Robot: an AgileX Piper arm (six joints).
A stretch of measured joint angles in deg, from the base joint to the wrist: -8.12 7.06 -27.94 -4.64 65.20 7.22; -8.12 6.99 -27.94 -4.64 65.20 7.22; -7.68 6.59 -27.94 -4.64 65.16 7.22; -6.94 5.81 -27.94 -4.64 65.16 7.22; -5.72 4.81 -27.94 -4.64 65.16 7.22; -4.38 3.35 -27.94 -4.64 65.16 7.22; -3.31 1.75 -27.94 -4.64 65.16 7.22; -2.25 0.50 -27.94 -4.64 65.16 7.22; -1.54 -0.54 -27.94 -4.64 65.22 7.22; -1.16 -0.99 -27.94 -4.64 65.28 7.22
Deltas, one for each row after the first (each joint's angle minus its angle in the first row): 0.00 -0.07 0.00 0.00 0.00 0.00; 0.44 -0.47 0.00 0.00 -0.04 0.00; 1.18 -1.25 0.00 0.00 -0.04 0.00; 2.40 -2.25 0.00 0.00 -0.04 0.00; 3.74 -3.71 0.00 0.00 -0.04 0.00; 4.81 -5.31 0.00 0.00 -0.04 0.00; 5.87 -6.56 0.00 0.00 -0.04 0.00; 6.58 -7.60 0.00 0.00 0.02 0.00; 6.96 -8.05 0.00 0.00 0.08 0.00
